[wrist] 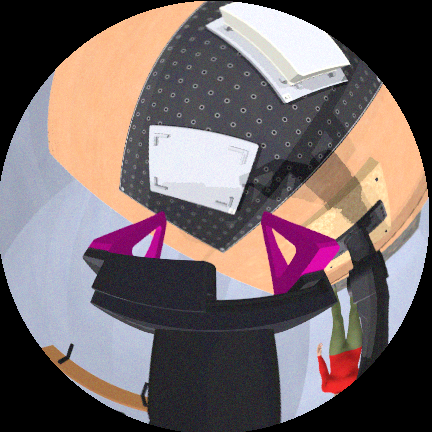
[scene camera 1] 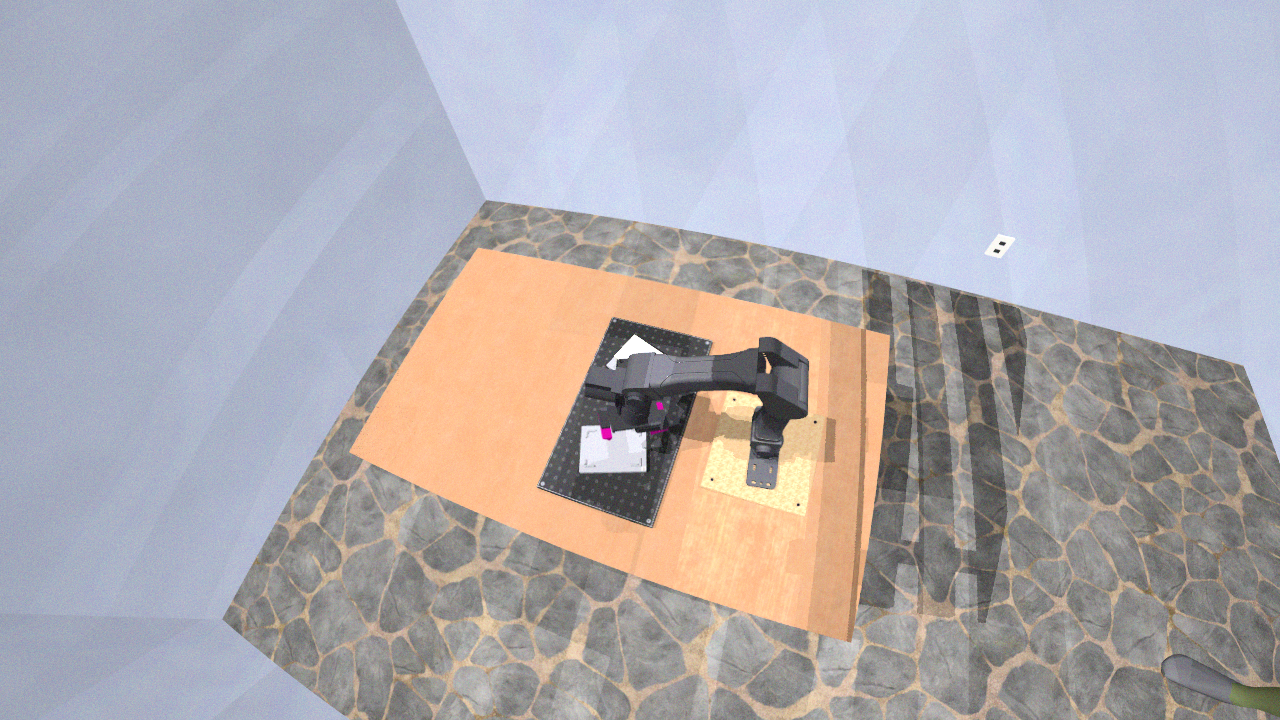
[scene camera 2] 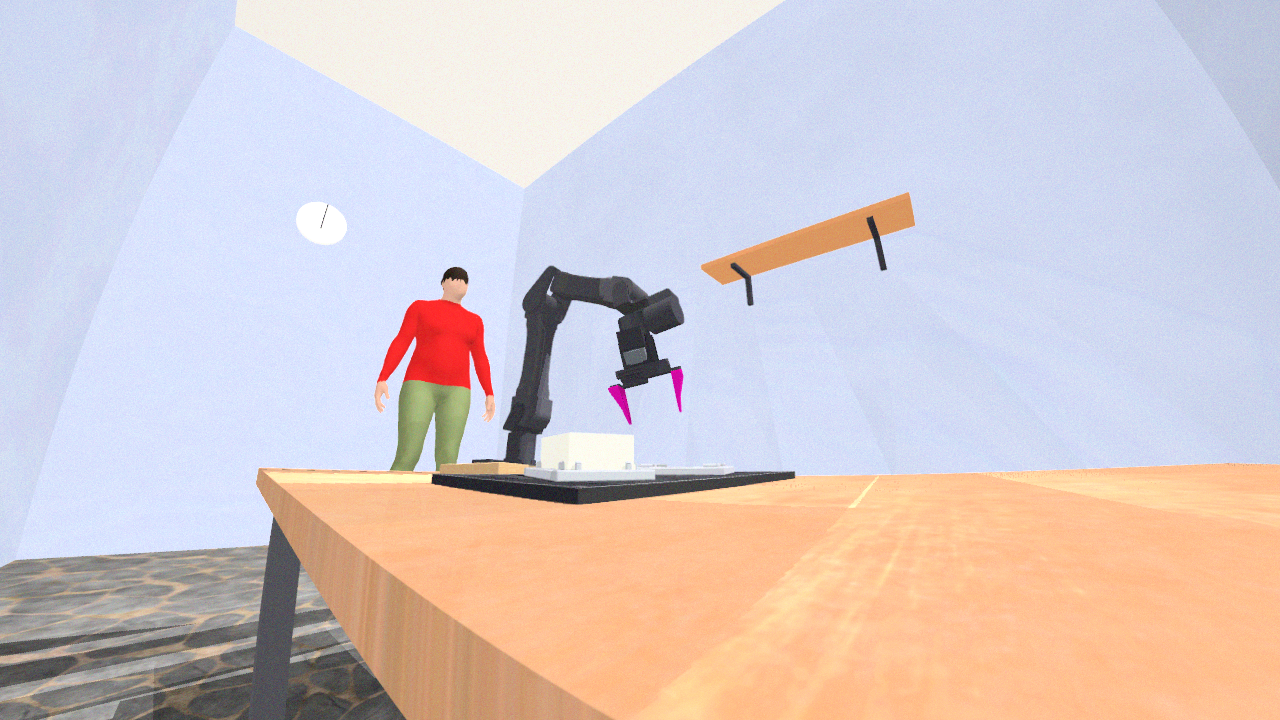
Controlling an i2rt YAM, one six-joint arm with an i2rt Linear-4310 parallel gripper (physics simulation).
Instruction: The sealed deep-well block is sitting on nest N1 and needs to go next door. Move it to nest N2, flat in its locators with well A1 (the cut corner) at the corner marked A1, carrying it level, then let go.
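Frame: origin at the arm's base, x back, y right, z up, level; centimetres.
Seen in the pictures: gripper, fingertip midpoint: [wrist: 213,216] [scene camera 1: 630,434] [scene camera 2: 655,418]; arm's base at its link origin: [wrist: 353,232] [scene camera 1: 764,447] [scene camera 2: 519,468].
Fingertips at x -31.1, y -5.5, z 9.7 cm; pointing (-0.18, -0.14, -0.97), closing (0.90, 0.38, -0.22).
Pixels of each thing's top centre, then the offset from my fingertips to it. Level surfaces: height alone.
- white deep-well block at its top centre: [scene camera 2: 584,436] [scene camera 1: 642,357] dx -2.4, dy +22.8, dz -4.7 cm
- nest N1 at its top centre: [scene camera 2: 583,461] dx -2.4, dy +22.8, dz -7.9 cm
- Nest N2 at its top centre: [wrist: 190,170] [scene camera 2: 683,463] [scene camera 1: 612,447] dx -5.2, dy -1.0, dz -8.3 cm
- black perforated board at its top centre: [wrist: 234,104] [scene camera 2: 643,475] [scene camera 1: 629,409] dx -3.6, dy +10.0, dz -10.0 cm
- wooden table at its surface level: dz -11.4 cm
The white deep-well block [scene camera 1: 633,347] [scene camera 2: 588,450] [wrist: 295,42] sits upright on nest N1 [scene camera 2: 590,475] [wrist: 304,91]. The arm partly covers it in scene camera 1. Its cut corner cannot be made out. Nest N2 [scene camera 1: 613,456] [scene camera 2: 693,469] [wrist: 200,165] is a bare, pale plate with L-shaped corner locators. A small mark shows at its lower right corner in the wrist view, too small to read. My gripper [scene camera 1: 632,420] [scene camera 2: 655,417] [wrist: 213,216] is open and empty, its magenta fingers pointing down, well above the plates and apart from the block.
Both nests stand on a black perforated board [scene camera 1: 595,492] [scene camera 2: 537,491] [wrist: 200,100] on the wooden table [scene camera 1: 483,358]. The arm's base stands on a pale mounting plate [scene camera 1: 725,474] beside the board. A person [scene camera 2: 443,344] stands behind the table. A wall shelf [scene camera 2: 814,240] hangs behind.
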